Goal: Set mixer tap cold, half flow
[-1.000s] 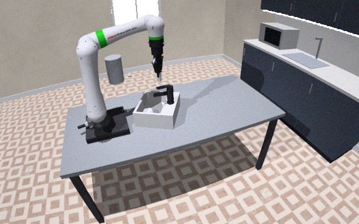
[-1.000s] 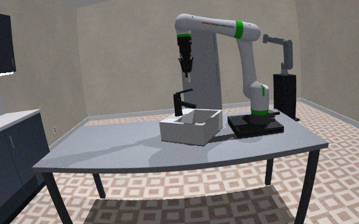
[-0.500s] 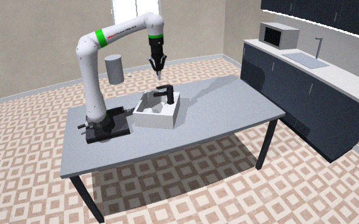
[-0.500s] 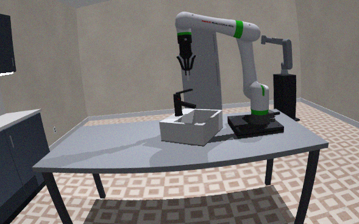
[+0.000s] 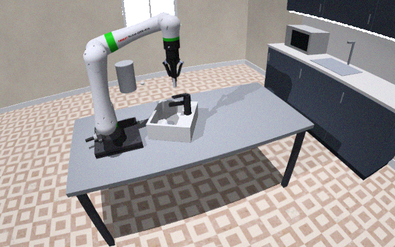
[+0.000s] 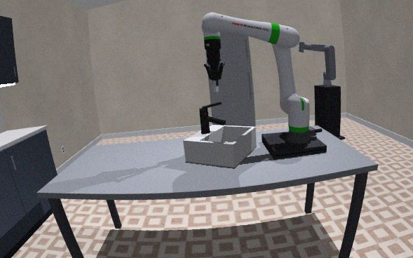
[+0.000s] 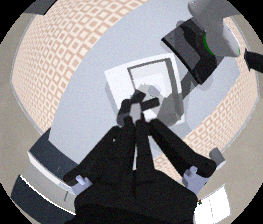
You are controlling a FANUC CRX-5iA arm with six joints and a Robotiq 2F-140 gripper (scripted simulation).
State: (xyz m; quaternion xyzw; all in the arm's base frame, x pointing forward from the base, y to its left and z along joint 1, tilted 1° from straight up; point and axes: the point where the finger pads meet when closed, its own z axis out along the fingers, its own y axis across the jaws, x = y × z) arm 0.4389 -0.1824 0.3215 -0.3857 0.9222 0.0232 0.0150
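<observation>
The lever lies 110 mm below my hand and 30 mm ahead of it. Round my hand: white basin (340 mm below, 80 mm to the left, 10 mm behind).
</observation>
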